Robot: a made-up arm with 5 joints.
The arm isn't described. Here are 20 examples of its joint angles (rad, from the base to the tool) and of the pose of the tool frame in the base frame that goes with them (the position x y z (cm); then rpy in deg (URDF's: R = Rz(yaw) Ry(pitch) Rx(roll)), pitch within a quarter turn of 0, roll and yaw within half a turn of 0).
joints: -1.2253 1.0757 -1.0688 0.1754 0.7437
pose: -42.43 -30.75 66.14 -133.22 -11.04 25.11
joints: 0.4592 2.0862 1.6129 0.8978 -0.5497
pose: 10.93 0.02 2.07 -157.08 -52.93 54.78
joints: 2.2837 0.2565 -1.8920 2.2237 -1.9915
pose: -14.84 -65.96 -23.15 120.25 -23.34 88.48
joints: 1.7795 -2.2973 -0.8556 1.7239 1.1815
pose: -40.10 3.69 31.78 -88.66 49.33 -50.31
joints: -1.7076 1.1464 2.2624 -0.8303 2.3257
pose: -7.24 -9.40 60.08 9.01 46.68 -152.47
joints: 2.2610 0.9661 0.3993 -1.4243 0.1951
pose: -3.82 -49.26 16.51 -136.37 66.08 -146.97
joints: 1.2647 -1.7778 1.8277 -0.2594 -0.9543
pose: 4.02 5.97 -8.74 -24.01 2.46 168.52
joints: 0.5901 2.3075 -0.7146 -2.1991 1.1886
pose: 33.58 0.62 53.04 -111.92 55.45 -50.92
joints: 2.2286 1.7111 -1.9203 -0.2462 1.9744
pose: 10.05 7.63 -47.30 -18.08 -57.11 -166.00
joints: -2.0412 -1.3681 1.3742 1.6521 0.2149
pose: -13.51 -34.82 51.94 -10.36 -37.56 -14.42
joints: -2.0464 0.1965 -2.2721 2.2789 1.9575
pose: -12.92 -79.44 46.98 -4.09 30.35 60.26
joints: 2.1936 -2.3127 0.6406 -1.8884 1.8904
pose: -11.47 14.73 22.80 -64.72 23.22 153.93
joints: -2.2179 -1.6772 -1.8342 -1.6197 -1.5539
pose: 41.42 7.89 74.94 97.78 51.86 -170.44
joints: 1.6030 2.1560 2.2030 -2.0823 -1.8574
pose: 9.96 -3.30 -44.14 136.97 -34.68 32.81
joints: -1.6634 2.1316 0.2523 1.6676 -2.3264
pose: -18.61 1.29 18.76 119.13 -70.85 156.13
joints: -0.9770 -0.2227 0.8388 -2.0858 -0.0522
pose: 40.12 -5.76 20.14 174.52 -27.52 -54.89
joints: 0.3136 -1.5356 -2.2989 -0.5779 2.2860
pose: 33.42 -21.75 -50.80 176.89 -66.19 176.27
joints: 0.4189 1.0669 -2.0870 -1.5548 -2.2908
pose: 49.20 -45.43 46.80 -80.17 29.67 151.10
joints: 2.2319 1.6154 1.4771 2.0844 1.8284
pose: -35.12 -16.14 -20.60 47.97 43.20 3.49
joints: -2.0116 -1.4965 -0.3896 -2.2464 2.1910
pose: 46.22 -0.28 47.02 -89.29 -42.46 177.81
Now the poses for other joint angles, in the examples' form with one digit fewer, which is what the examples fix.
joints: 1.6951 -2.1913 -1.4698 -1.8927 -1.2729
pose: -45.4 32.3 16.4 -92.8 11.6 -36.2
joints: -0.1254 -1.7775 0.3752 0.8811 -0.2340
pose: 5.1 -20.6 -24.4 65.0 13.9 4.4
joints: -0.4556 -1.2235 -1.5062 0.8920 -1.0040
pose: 66.7 -37.2 -17.9 -45.1 -60.6 136.3
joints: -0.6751 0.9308 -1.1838 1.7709 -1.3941
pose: -11.4 -37.4 71.4 -81.8 20.1 36.1
